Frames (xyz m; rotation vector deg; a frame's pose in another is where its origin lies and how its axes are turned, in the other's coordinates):
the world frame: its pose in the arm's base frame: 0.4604 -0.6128 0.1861 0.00 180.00 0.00
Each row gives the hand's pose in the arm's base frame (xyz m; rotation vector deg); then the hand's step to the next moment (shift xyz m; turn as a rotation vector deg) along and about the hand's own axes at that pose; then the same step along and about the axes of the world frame.
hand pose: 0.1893 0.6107 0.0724 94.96 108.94 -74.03
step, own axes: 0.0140 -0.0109 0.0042 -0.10 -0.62 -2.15
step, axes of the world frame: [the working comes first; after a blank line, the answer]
step, axes of the arm's base frame: -0.0152 0.0063 -0.0079 0.15 1.65 1.51

0.0152 0.0063 0.0079 -0.15 1.65 -1.51
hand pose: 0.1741 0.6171 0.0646 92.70 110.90 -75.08
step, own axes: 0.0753 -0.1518 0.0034 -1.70 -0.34 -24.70
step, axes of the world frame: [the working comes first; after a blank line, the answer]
step, axes of the arm's base frame: -0.1610 0.0516 0.0122 7.97 18.26 14.71

0.1610 0.0516 -0.0122 -7.97 18.26 -14.71
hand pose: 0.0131 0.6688 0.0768 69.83 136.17 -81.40
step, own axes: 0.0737 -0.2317 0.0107 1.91 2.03 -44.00
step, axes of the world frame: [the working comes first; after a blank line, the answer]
step, axes of the arm's base frame: -0.2112 -0.0208 0.1191 12.69 36.00 22.07

0.2112 -0.0208 -0.1191 -12.69 36.00 -22.07
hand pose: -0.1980 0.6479 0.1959 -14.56 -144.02 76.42
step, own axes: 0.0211 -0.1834 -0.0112 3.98 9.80 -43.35
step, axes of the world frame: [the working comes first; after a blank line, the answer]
step, axes of the arm's base frame: -0.0203 -0.0875 0.1617 10.70 40.41 15.61

0.0203 -0.0875 -0.1617 -10.70 40.41 -15.61
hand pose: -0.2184 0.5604 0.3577 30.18 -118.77 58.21
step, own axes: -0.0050 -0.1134 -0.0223 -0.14 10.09 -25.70
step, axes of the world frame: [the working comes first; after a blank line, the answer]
step, axes of the arm's base frame: 0.0850 -0.0500 0.0605 5.21 26.61 5.23

-0.0850 -0.0500 -0.0605 -5.21 26.61 -5.23
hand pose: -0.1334 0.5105 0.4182 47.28 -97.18 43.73
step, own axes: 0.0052 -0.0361 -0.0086 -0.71 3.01 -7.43
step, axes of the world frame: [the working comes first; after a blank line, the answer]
step, axes of the arm's base frame: 0.0332 -0.0139 0.0104 1.57 7.85 0.86

-0.0332 -0.0139 -0.0104 -1.57 7.85 -0.86
